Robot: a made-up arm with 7 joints. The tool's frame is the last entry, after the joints. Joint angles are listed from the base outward. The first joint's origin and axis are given. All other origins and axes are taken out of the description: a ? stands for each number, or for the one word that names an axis. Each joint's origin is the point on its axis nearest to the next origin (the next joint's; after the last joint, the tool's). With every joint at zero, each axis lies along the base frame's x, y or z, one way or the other. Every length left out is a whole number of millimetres.
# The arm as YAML. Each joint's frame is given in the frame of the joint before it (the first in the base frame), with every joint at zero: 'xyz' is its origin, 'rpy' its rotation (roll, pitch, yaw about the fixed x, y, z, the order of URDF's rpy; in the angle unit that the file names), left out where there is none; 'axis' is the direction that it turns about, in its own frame. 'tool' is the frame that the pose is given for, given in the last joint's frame.
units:
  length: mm
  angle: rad
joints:
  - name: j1
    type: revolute
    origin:
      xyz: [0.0, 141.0, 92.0]
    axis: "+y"
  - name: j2
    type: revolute
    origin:
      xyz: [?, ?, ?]
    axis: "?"
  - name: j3
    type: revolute
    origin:
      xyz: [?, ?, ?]
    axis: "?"
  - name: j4
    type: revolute
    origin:
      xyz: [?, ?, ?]
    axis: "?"
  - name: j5
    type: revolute
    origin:
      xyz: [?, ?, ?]
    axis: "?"
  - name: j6
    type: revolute
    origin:
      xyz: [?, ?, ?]
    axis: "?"
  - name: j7
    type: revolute
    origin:
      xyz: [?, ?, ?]
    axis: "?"
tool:
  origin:
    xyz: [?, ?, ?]
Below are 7 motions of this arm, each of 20 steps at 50 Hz.
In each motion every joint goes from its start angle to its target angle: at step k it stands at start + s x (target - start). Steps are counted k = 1, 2, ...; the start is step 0. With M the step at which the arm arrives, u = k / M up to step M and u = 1 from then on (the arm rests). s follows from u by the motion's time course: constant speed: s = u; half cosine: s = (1 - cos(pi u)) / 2; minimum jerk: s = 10 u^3 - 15 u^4 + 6 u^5.
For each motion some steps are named. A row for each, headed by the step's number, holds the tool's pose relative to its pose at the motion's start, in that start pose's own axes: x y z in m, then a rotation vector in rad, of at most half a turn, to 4 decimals.
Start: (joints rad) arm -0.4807 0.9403 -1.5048 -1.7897 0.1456 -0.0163 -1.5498
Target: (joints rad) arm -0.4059 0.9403 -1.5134 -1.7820 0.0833 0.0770 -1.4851
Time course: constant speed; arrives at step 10
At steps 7, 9, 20:
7: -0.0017 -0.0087 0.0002 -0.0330 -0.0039 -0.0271
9: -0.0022 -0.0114 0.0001 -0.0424 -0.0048 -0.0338
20: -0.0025 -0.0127 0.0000 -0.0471 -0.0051 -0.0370

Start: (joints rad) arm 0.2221 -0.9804 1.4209 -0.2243 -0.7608 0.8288 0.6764
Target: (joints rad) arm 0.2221 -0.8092 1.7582 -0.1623 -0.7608 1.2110 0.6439
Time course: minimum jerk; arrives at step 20
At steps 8, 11, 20:
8: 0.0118 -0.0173 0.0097 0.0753 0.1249 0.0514
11: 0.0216 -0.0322 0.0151 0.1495 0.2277 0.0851
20: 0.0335 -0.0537 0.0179 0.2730 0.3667 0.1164

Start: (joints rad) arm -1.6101 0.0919 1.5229 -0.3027 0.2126 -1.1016 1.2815
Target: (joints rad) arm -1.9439 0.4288 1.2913 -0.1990 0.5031 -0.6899 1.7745
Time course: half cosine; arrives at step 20
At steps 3, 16, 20:
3: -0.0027 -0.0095 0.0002 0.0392 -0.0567 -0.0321
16: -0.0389 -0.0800 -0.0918 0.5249 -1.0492 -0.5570
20: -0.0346 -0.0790 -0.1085 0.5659 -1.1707 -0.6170

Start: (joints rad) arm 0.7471 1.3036 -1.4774 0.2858 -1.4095 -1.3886 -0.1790
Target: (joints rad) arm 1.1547 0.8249 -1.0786 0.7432 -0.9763 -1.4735 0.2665
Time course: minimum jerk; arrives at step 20
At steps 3, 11, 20:
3: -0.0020 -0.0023 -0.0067 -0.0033 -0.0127 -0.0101
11: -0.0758 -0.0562 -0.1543 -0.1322 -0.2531 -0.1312
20: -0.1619 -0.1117 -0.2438 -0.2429 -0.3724 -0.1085

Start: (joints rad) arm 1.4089 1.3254 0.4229 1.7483 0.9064 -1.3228 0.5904
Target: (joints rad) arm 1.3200 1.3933 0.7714 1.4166 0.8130 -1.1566 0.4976
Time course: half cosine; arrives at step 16
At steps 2, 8, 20:
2: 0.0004 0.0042 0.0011 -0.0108 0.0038 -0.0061
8: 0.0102 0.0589 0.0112 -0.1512 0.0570 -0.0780
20: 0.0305 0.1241 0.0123 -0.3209 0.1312 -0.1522

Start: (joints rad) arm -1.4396 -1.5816 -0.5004 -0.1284 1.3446 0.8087 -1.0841
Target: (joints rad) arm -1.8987 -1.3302 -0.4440 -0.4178 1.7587 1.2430 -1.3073
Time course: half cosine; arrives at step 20
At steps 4, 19, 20:
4: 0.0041 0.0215 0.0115 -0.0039 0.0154 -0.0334
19: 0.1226 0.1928 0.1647 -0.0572 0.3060 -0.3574
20: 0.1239 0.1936 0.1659 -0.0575 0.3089 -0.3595

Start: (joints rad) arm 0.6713 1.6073 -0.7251 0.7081 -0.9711 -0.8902 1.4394
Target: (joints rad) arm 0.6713 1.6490 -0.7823 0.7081 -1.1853 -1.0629 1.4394
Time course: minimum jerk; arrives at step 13
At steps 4, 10, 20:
4: 0.0007 0.0110 -0.0044 -0.0323 0.0116 0.0205
10: -0.0007 0.0573 -0.0259 -0.1730 0.0531 0.1111
20: -0.0012 0.0624 -0.0286 -0.1892 0.0570 0.1217

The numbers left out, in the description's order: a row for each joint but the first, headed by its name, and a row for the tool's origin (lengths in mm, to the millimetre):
j2: xyz 104.0 0.0 -224.0, axis +z
j3: xyz 86.0 -150.0 0.0, axis +y
j4: xyz 17.0 0.0 -177.0, axis +z
j5: xyz -108.0 -11.0 0.0, axis -y
j6: xyz 138.0 0.0 143.0, axis +z
j7: xyz -20.0 20.0 0.0, axis -y
tool: xyz -81.0 0.0 210.0

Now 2 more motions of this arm.
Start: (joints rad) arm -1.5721 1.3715 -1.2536 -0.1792 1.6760 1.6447 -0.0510
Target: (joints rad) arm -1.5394 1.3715 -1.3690 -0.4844 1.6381 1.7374 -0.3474
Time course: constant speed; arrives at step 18
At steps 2, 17, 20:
2: 0.0255 0.0017 0.0068 -0.0052 0.0709 0.0104
17: 0.2222 0.0170 0.0105 -0.0361 0.6042 0.0695
20: 0.2351 0.0180 0.0078 -0.0375 0.6398 0.0724

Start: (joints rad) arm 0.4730 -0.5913 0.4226 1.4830 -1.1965 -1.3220 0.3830
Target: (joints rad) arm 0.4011 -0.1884 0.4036 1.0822 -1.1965 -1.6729 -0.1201
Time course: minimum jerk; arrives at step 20
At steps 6, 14, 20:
6: 0.0332 0.0087 0.0056 -0.0429 0.0833 -0.0619
14: 0.1771 0.0214 0.0164 -0.1598 0.4046 -0.3703
20: 0.2114 0.0172 0.0175 -0.1707 0.4756 -0.4559

